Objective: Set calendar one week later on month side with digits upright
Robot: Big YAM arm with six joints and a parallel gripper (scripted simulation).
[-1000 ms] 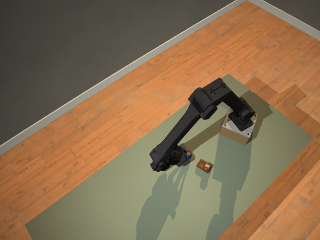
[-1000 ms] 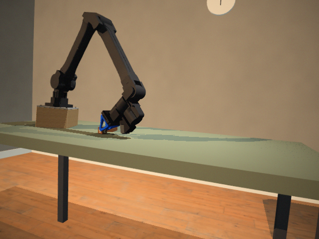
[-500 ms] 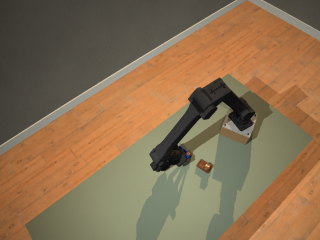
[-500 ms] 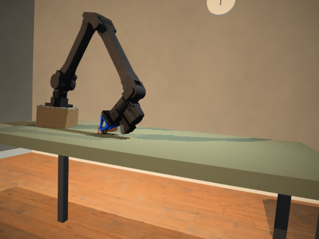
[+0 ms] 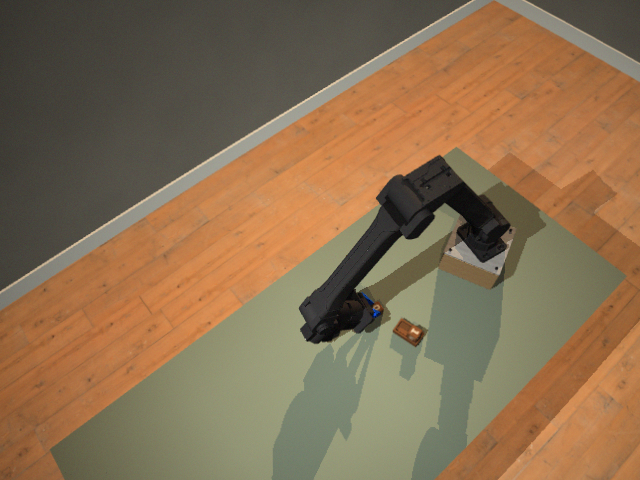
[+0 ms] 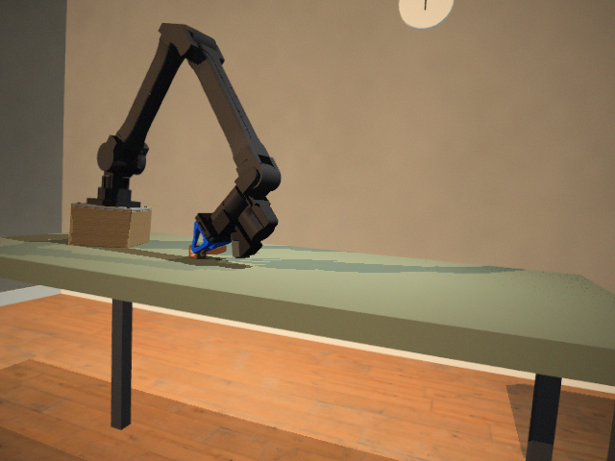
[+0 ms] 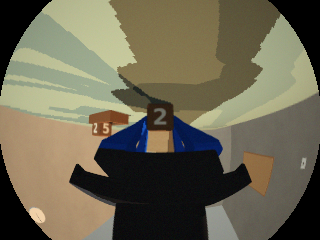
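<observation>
My hand is 1 cm past the brown digit cube and 1 cm above it. Round my hand: brown tray (5 cm behind, 10 cm to the left, 1 cm below).
</observation>
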